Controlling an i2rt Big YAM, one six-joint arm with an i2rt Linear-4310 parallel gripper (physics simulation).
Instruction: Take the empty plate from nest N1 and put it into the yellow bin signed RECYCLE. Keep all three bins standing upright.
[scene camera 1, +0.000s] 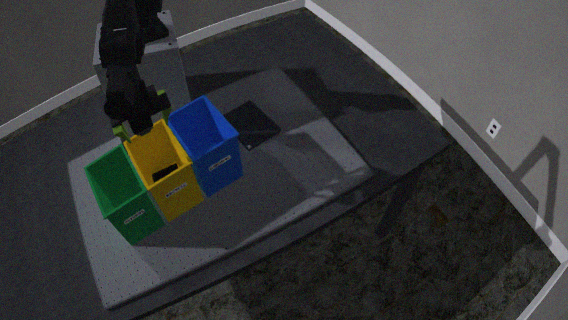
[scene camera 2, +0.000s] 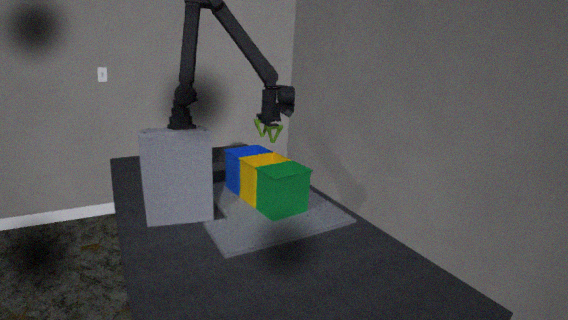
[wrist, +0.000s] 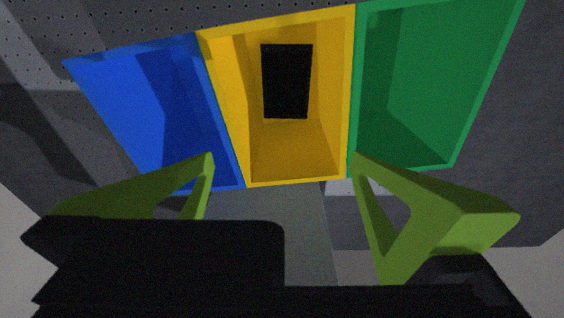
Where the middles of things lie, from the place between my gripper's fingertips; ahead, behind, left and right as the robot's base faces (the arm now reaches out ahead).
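Labels:
My hand is 170 mm above the yellow bin (scene camera 1: 177, 192) and 10 mm past it. Counted from my hand: black plate (wrist: 286, 68), 250 mm below and 20 mm behind; green bin (scene camera 1: 122, 198), 170 mm below and 140 mm to the right; blue bin (scene camera 1: 210, 141), 170 mm below, 130 mm to the left and 20 mm behind. Going by their middles, the yellow bin is the nearest to my hand of the things named here.

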